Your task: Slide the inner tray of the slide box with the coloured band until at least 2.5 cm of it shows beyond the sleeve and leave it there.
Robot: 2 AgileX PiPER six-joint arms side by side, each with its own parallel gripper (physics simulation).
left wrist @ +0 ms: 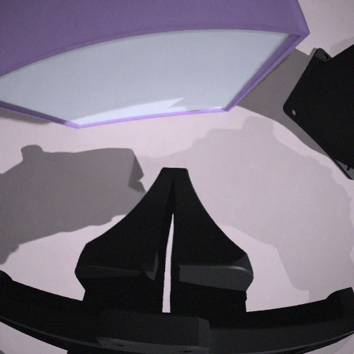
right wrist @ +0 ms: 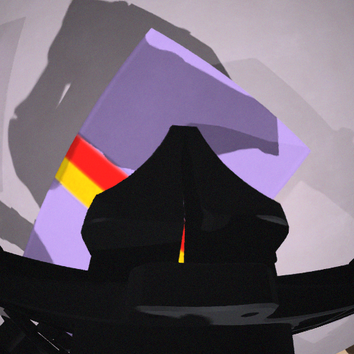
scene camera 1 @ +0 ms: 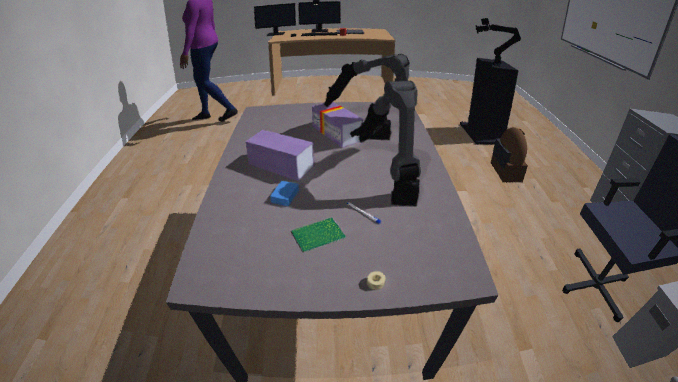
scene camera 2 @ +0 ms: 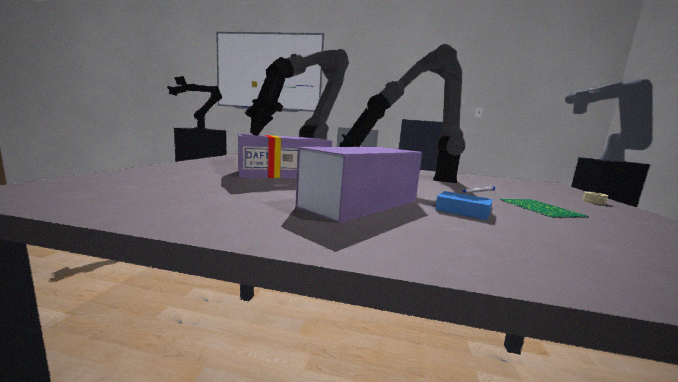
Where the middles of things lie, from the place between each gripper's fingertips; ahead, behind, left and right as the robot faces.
Now: the purple slide box [right wrist: 161,83] 4 cm behind my right hand, 8 cm to the left of it and 6 cm below it. The rest, counted from my right hand: plain purple box [scene camera 1: 284,155]: 21 cm ahead, 34 cm to the left, 6 cm below; then green sheet [scene camera 1: 324,232]: 7 cm ahead, 76 cm to the left, 12 cm below; then blue block [scene camera 2: 472,206]: 18 cm ahead, 55 cm to the left, 10 cm below.
My left gripper is now 15 cm to the left of the purple slide box, 10 cm short of it and 2 cm below it. Round my left hand: plain purple box: 35 cm ahead, 11 cm to the left, 2 cm above; green sheet: 54 cm to the left, 21 cm ahead, 3 cm below; blue block: 33 cm to the left, 32 cm ahead, 2 cm below.
